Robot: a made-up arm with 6 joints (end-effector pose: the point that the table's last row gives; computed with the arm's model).
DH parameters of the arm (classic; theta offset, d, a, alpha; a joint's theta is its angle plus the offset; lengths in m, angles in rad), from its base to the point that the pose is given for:
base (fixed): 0 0 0 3.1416
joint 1: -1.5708 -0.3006 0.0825 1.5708
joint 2: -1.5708 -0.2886 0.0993 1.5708
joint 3: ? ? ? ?
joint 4: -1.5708 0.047 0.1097 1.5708
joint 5: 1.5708 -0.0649 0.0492 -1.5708
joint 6: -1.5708 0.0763 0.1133 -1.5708
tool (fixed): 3.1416 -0.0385 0 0
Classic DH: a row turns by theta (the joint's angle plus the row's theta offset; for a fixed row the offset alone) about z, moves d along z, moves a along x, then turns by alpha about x.
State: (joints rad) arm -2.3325 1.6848 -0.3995 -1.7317 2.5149 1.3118
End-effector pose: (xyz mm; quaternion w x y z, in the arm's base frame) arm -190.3 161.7 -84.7 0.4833 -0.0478 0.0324 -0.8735
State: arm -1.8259 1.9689 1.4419 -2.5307 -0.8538 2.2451
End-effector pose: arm 53.8 82.8 -135.8 0.2222 -0.0563 0.1769 0.9571
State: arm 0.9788 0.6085 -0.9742 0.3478 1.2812 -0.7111
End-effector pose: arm 401.8 -131.5 127.6 0.8327 -0.3779 0.3829 0.1309
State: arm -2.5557 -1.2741 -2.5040 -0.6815 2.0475 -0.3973
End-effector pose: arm -282.2 144.5 583.4 0.8771 0.0567 0.2122 -0.4271
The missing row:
joint 3: -1.5708 -0.3744 0.0892 -1.5708
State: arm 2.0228 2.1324 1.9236 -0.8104 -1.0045 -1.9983
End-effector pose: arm 62.7 -193.4 -22.8 0.4267 -0.2102 -0.8741 0.0987
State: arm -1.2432 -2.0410 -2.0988 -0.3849 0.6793 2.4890
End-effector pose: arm 35.7 276.4 696.0 0.3329 0.8967 -0.0288 -0.2903
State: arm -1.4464 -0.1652 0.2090 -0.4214 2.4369 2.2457
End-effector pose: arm -289.7 510.9 355.0 0.5871 -0.4854 0.1881 -0.6199
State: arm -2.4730 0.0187 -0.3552 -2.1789 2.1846 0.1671
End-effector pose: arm -584.3 -271.7 355.3 0.3541 -0.9136 -0.1564 -0.1245
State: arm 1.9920 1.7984 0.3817 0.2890 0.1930 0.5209
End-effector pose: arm 74.4 -353.0 -77.8 0.2793 -0.3828 0.7794 -0.4099
